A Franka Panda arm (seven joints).
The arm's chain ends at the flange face. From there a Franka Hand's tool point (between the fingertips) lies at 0.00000 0.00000 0.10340 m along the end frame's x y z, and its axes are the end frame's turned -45 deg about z.
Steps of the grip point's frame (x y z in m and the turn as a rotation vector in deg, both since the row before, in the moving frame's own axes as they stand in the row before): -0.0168 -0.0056 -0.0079 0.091 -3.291 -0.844; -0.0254 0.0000 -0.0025 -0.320 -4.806 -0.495; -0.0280 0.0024 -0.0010 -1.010 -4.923 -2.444; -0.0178 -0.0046 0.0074 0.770 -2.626 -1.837; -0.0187 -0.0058 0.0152 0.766 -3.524 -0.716
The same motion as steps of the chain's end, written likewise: -0.0116 0.0038 -0.0077 -2.263 -2.391 -0.844; -0.0123 0.0114 -0.0021 -3.625 -3.172 -0.495; -0.0133 0.0138 -0.0006 -4.195 -2.767 -2.444; -0.0115 0.0069 0.0075 -1.312 -2.401 -1.837; -0.0119 0.0056 0.0154 -1.950 -3.033 -0.716
